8 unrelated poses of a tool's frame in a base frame.
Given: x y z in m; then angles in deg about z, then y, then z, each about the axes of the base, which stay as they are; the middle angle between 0 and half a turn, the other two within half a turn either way.
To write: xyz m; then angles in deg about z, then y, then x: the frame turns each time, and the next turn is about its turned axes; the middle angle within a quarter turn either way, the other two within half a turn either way. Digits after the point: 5 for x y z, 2 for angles.
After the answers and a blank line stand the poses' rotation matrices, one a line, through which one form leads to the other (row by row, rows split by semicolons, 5 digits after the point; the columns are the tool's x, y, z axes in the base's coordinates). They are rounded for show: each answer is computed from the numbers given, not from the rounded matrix.
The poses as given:
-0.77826 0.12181 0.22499 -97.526 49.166 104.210
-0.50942 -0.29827 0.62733 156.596 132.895 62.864
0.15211 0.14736 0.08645 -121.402 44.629 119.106
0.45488 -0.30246 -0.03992 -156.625 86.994 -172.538
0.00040 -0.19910 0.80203 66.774 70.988 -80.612
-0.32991 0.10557 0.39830 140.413 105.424 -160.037
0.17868 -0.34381 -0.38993 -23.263 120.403 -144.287
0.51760 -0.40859 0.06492 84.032 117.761 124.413
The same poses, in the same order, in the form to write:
-0.77826 0.12181 0.22499 9.27 -5.69 -48.92
-0.50942 -0.29827 0.62733 95.32 -42.25 156.85
0.15211 0.14736 0.08645 5.62 -21.47 -40.12
0.45488 -0.30246 -0.03992 90.54 -66.44 -82.46
0.00040 -0.19910 0.80203 1.43 21.89 69.45
-0.32991 0.10557 0.39830 -87.87 -47.98 113.41
0.17868 -0.34381 -0.38993 76.06 52.41 -146.06
0.51760 -0.40859 0.06492 -142.80 5.28 117.89

0.98207 -0.03216 -0.18573; 0.16034 0.66055 0.73346; 0.09910 -0.75009 0.65387
-0.06858 0.94002 0.33414; 0.73707 -0.17797 0.65196; 0.67233 0.29100 -0.68066
0.92612 0.15977 -0.34172; 0.09120 0.78418 0.61380; 0.36604 -0.59962 0.71167
-0.00380 -0.13984 -0.99017; 0.39964 0.90745 -0.12969; 0.91666 -0.39620 0.05244
0.92760 0.34024 0.15422; 0.02315 0.35968 -0.93279; -0.37285 0.86883 0.32577
0.02492 -0.42241 -0.90606; -0.66894 0.66649 -0.32912; 0.74290 0.61430 -0.26596
0.14696 0.69856 -0.70030; 0.59208 -0.62927 -0.50346; -0.79237 -0.34064 -0.50608
-0.79314 -0.34759 -0.50010; -0.60204 0.32342 0.73003; -0.09201 0.88010 -0.46578

